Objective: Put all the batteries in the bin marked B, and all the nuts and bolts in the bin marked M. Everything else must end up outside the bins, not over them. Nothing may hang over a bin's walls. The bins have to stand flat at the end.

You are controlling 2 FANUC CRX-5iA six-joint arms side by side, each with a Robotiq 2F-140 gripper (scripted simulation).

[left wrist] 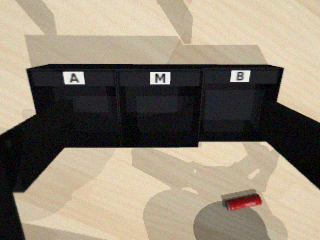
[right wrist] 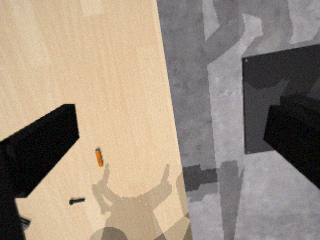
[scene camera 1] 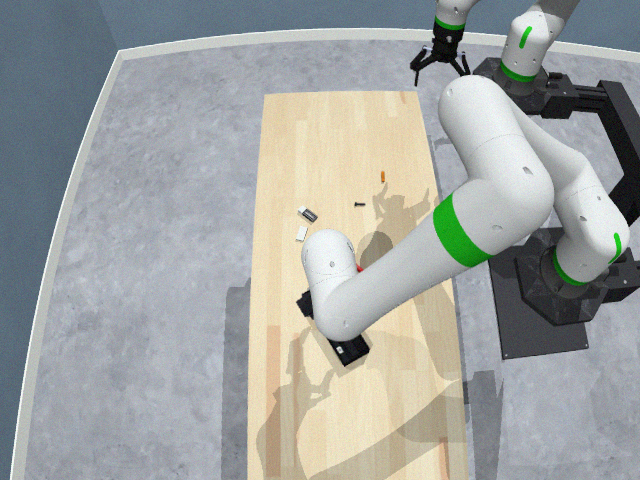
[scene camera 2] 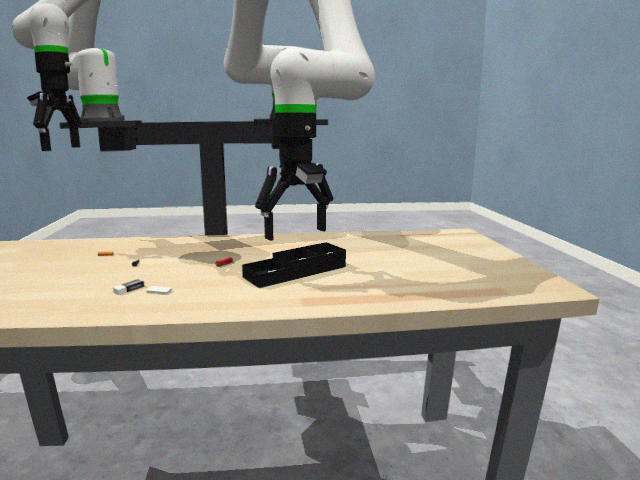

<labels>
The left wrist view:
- my left gripper: 168,117
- black three-part bin block: 115,105
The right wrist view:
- my right gripper: 171,122
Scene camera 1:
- my right gripper: 437,87
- black three-part bin block: 349,351
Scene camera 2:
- my left gripper: 296,234
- my right gripper: 62,149
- black three-part bin block: 287,265
</labels>
